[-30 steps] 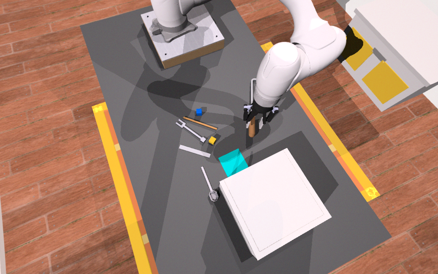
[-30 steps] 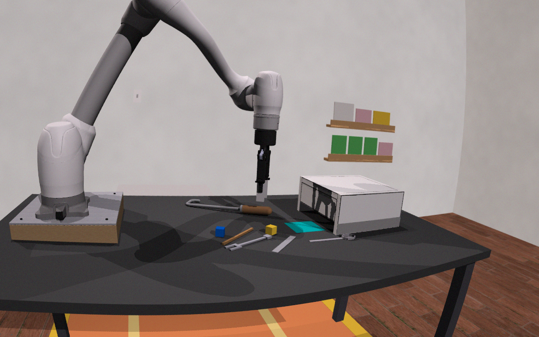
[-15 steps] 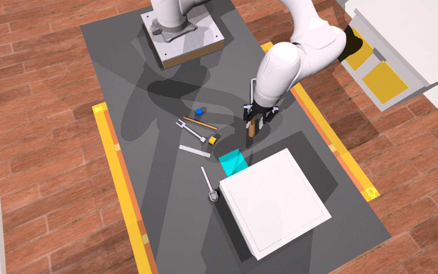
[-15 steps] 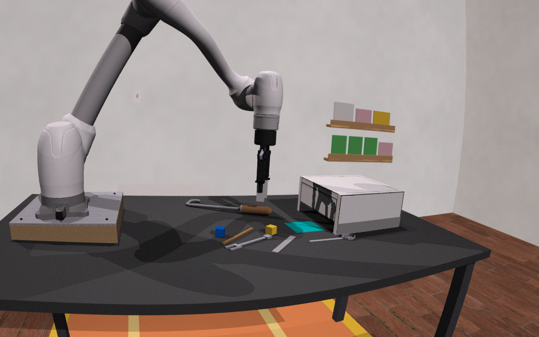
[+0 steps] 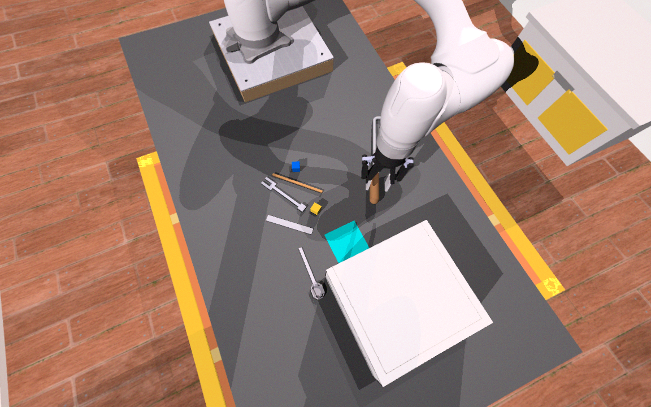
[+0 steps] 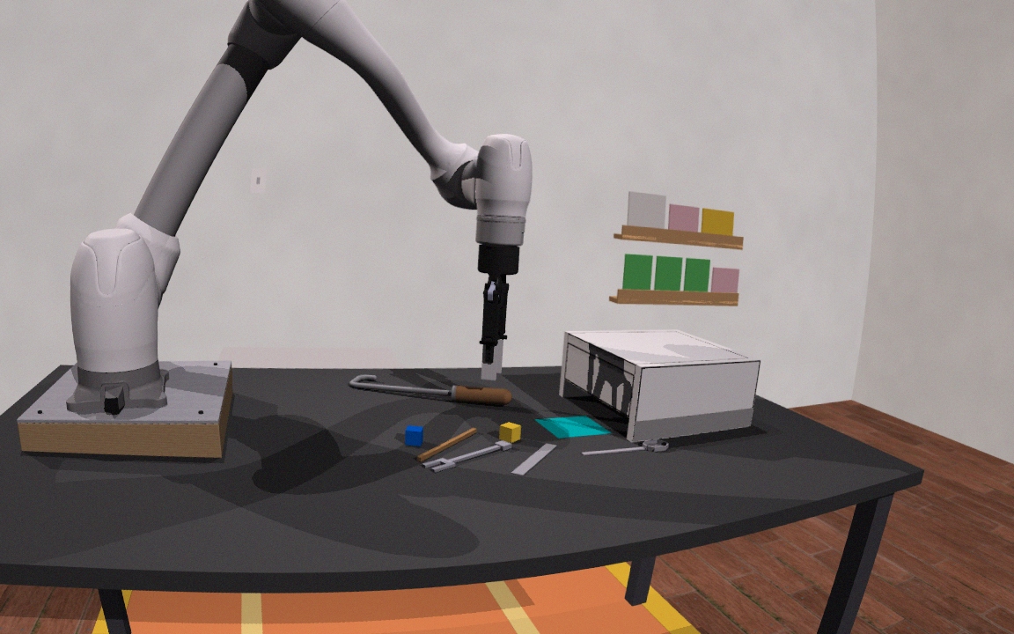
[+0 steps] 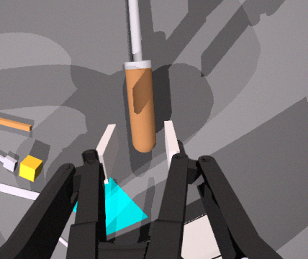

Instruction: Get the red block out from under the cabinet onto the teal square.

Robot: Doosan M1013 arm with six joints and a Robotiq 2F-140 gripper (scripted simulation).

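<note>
My hand is 90 mm past the hook tool, 110 mm to the right of it and 80 mm above it. The rest, counted from my hand: wooden stick 160 mm behind, 190 mm to the right, 90 mm below; then yellow block 50 mm behind, 190 mm to the right, 80 mm below; then teal square 90 mm ahead, 160 mm to the right, 90 mm below.
</note>
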